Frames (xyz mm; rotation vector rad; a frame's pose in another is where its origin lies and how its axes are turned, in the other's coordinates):
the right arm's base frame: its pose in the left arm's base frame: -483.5 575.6 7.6 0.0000 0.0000 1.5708
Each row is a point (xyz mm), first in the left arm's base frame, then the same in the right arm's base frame.
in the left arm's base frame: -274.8 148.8 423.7
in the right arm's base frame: -426.8 -208.7 416.1
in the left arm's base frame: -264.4 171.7 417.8
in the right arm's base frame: -403.9 -219.1 410.2
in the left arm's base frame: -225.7 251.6 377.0
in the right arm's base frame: -324.0 -257.8 369.4
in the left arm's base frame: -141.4 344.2 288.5
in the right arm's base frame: -231.4 -342.1 280.9
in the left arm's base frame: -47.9 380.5 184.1
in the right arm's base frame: -195.1 -435.6 176.5
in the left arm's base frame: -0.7 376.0 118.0
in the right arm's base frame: -199.6 -482.8 110.4
